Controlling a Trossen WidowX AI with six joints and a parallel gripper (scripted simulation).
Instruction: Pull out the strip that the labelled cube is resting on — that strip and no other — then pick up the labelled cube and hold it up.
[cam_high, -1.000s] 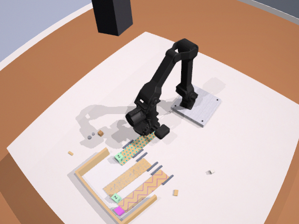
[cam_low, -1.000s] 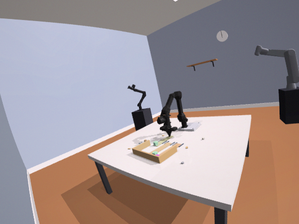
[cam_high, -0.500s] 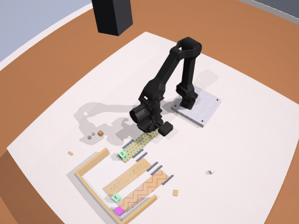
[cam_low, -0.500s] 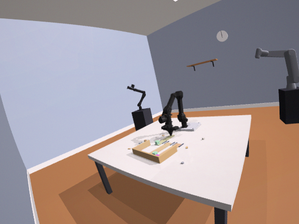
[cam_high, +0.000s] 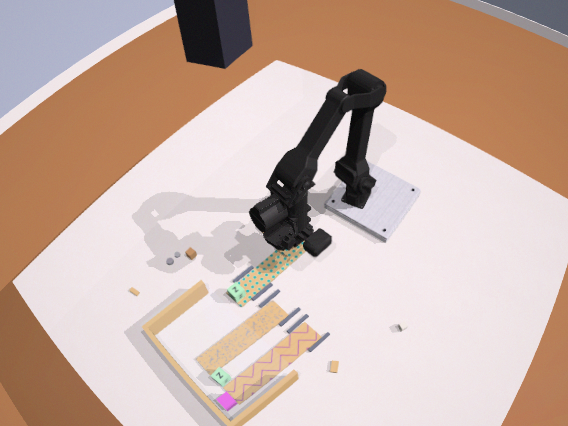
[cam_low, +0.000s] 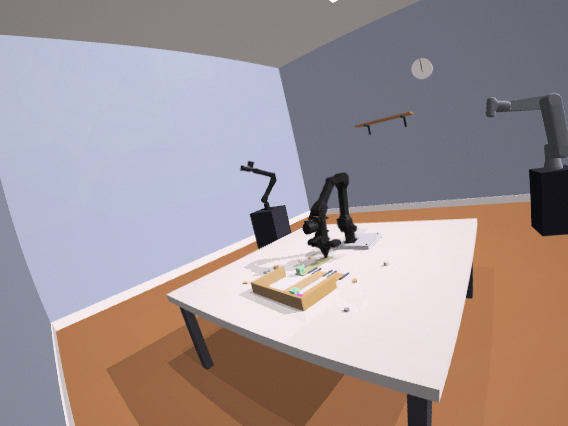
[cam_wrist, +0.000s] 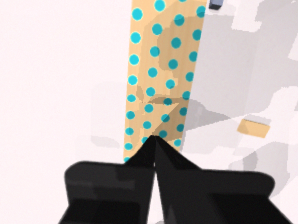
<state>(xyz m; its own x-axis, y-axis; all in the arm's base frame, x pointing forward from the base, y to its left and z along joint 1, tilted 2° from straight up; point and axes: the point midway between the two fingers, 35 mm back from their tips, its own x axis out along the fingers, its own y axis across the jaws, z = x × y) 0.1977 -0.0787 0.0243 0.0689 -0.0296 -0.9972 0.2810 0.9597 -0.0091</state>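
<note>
Right now the dotted strip is 9 cm ahead of my gripper tip and 2 cm to the right of it. From my gripper tip the other things lie so: white cube: 33 cm to the left, 10 cm ahead.
</note>
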